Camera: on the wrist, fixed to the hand. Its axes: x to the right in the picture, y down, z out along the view.
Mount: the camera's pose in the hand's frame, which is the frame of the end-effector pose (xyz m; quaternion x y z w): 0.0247 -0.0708 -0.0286 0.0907 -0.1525 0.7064 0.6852
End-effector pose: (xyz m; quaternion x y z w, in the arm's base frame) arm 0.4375 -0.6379 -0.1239 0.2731 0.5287 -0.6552 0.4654
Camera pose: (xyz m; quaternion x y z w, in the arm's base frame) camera 0.3597 -0.6182 -0.1222 0.5029 0.0389 -0.2098 0.8376
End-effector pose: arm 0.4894 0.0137 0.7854 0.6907 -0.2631 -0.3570 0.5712
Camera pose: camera 0.5239 0.0266 0.7141 0.2848 -0.7877 0.0774 0.5408
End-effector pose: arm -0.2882 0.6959 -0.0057 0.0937 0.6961 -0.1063 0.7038
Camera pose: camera -0.3353 0.6355 -0.0296 0.6036 0.2938 0.3469 0.6550
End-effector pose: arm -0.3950 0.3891 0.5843 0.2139 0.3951 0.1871 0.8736
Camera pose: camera -0.3906 0.3484 0.5152 0.5334 0.0034 0.6768 0.5073
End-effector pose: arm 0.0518 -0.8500 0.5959 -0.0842 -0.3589 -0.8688 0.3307
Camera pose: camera -0.0095 -0.8450 0.5443 -0.4137 -0.3157 -0.3163 0.7932
